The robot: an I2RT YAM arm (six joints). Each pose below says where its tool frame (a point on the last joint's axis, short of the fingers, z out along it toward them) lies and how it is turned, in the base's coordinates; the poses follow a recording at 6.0 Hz.
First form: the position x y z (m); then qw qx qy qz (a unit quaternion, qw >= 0).
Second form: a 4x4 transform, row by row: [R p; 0 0 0 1], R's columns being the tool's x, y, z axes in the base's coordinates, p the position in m. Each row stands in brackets. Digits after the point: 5 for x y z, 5 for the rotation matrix.
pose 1, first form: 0.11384 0.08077 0.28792 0.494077 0.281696 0.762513 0.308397
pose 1, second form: [[-0.35307 0.12485 0.92723 0.11384], [0.73434 0.65108 0.19195 0.08077], [-0.57973 0.74867 -0.32156 0.28792], [0 0 0 1]]
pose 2, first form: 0.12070 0.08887 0.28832 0.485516 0.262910 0.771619 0.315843
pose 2, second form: [[-0.39031 0.09904 0.91534 0.12070], [0.71243 0.66224 0.23213 0.08887], [-0.58319 0.74271 -0.32903 0.28832], [0 0 0 1]]
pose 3, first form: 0.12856 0.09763 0.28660 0.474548 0.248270 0.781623 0.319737
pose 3, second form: [[-0.42633 0.08465 0.90060 0.12856], [0.69157 0.67226 0.26420 0.09763], [-0.58307 0.73546 -0.34514 0.28660], [0 0 0 1]]
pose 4, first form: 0.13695 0.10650 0.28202 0.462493 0.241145 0.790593 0.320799
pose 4, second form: [[-0.45590 0.08456 0.88601 0.13695], [0.67803 0.67787 0.28419 0.10650], [-0.57657 0.73030 -0.36638 0.28202], [0 0 0 1]]
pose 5, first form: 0.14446 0.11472 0.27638 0.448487 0.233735 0.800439 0.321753
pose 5, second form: [[-0.48845 0.08558 0.86838 0.14446], [0.66279 0.68369 0.30543 0.11472], [-0.56756 0.72474 -0.39067 0.27638], [0 0 0 1]]
